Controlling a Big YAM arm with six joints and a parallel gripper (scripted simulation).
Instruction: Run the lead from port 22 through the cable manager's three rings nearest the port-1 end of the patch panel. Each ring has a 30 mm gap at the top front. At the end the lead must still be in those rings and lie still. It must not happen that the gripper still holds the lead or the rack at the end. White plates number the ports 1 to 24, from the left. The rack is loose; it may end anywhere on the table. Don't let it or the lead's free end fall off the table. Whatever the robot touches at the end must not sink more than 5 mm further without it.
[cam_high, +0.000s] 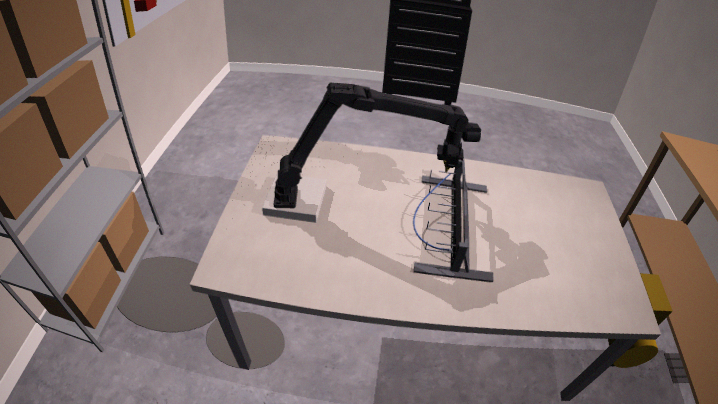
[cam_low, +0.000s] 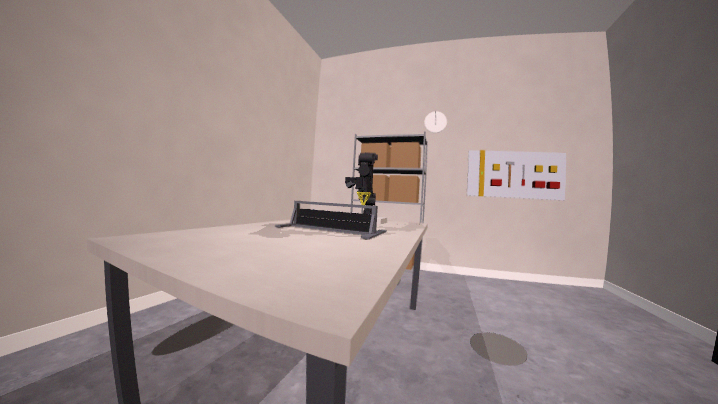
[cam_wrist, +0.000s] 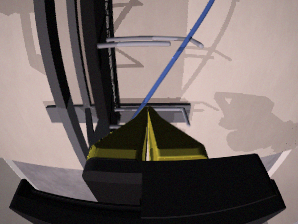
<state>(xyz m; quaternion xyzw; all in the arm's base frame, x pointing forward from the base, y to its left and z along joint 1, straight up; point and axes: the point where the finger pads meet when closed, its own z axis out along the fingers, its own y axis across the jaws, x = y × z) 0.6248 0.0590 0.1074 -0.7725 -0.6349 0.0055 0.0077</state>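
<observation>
Right now the dark rack is 16 cm to the right of my hand, 8 cm below it and 3 cm ahead of it.
</observation>
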